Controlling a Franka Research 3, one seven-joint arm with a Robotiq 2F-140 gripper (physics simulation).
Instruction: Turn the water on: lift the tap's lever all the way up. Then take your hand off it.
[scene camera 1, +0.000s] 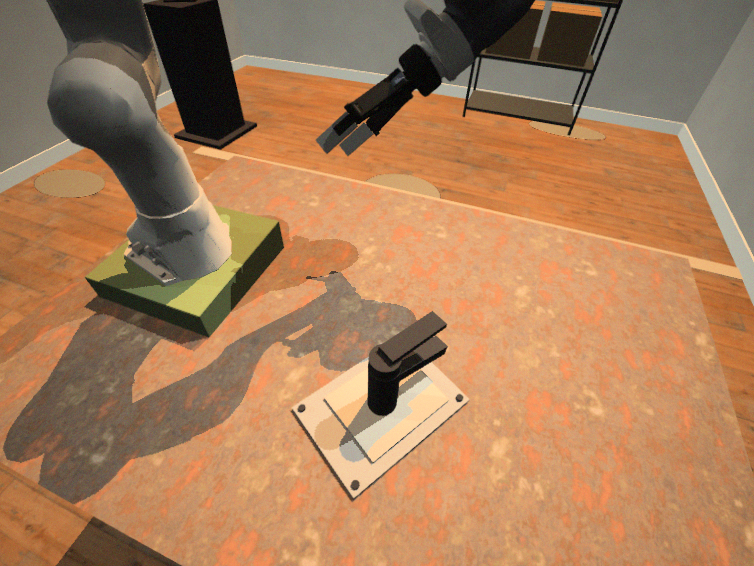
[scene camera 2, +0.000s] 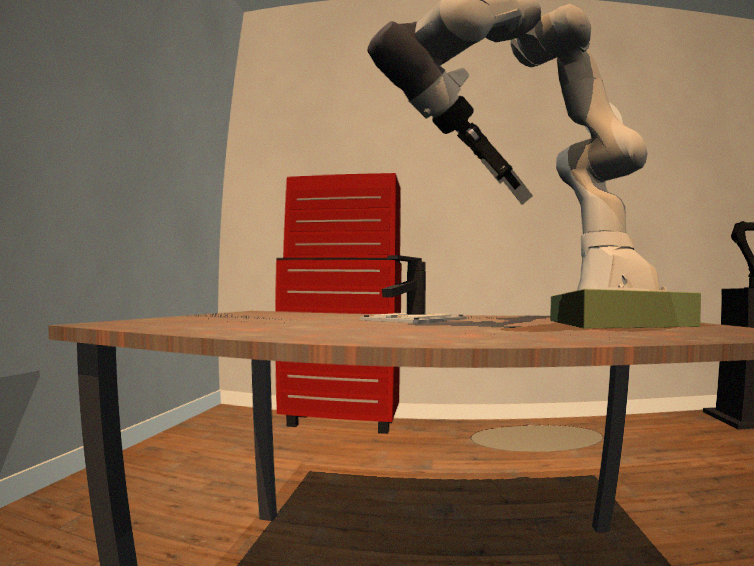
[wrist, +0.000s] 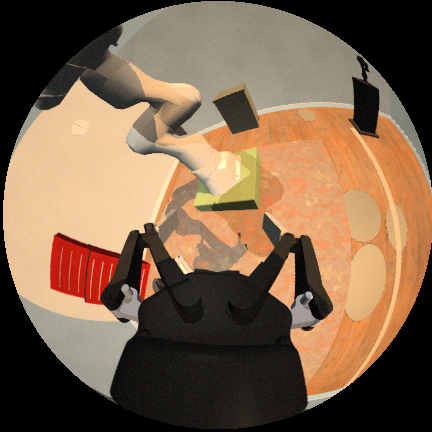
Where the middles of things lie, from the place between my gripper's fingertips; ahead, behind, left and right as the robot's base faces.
The lever (scene camera 1: 385, 359) is 24 cm ahead of my hand, 25 cm to the right of it and 13 cm below it. Also, from my hand: pale plate (scene camera 1: 351, 464) 23 cm ahead, 28 cm to the right, 27 cm below.
